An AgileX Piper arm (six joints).
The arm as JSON. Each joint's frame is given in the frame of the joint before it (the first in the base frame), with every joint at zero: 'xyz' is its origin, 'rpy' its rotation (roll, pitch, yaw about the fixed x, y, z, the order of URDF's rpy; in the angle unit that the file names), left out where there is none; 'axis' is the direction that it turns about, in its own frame. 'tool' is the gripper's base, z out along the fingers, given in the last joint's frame.
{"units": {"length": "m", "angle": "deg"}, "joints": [
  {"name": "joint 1", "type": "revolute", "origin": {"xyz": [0.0, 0.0, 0.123]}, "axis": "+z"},
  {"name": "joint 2", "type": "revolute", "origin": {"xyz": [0.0, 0.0, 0.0]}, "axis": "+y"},
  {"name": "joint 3", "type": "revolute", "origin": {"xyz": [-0.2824, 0.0, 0.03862]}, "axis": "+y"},
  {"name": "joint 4", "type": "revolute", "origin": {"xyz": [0.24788, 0.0, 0.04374]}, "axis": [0.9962, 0.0, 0.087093]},
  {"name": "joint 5", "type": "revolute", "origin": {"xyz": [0.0, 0.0, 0.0]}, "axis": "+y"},
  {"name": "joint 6", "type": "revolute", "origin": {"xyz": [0.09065, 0.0, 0.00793]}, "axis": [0.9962, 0.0, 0.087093]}
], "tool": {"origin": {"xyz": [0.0, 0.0, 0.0], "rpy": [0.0, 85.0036, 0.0]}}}
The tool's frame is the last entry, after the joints.
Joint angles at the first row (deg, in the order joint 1, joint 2, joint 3, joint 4, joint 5, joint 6):
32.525 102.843 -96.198 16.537 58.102 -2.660
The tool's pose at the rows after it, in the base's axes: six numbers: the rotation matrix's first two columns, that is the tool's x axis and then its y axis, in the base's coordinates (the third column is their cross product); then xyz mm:
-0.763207, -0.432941, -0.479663, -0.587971, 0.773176, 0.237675, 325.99, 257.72, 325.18
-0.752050, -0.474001, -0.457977, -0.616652, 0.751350, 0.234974, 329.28, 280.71, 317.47
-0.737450, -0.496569, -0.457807, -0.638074, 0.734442, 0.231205, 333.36, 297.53, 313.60
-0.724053, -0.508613, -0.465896, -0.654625, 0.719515, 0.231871, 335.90, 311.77, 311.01
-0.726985, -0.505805, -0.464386, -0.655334, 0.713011, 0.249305, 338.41, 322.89, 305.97
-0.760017, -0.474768, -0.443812, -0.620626, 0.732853, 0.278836, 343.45, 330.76, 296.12
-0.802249, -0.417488, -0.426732, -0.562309, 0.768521, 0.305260, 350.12, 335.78, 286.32
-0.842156, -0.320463, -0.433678, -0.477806, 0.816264, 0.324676, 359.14, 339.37, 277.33
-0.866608, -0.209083, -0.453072, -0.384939, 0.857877, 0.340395, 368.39, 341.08, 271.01
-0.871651, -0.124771, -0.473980, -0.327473, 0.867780, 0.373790, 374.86, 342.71, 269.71
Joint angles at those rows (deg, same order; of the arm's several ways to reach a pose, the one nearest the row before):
35.553 107.073 -101.720 14.728 60.480 -1.994
37.793 111.471 -106.894 14.350 62.678 -1.621
39.198 114.945 -111.542 14.087 63.901 -1.523
40.368 117.699 -115.369 14.086 64.431 -1.392
41.076 120.075 -118.122 14.829 64.672 -0.776
41.310 122.514 -120.095 15.317 64.670 1.910
41.310 124.534 -121.381 14.987 63.701 6.065
41.310 126.044 -121.782 13.032 60.382 12.225
41.311 127.098 -121.884 9.869 56.531 19.312
41.183 127.630 -121.994 8.765 53.125 23.639

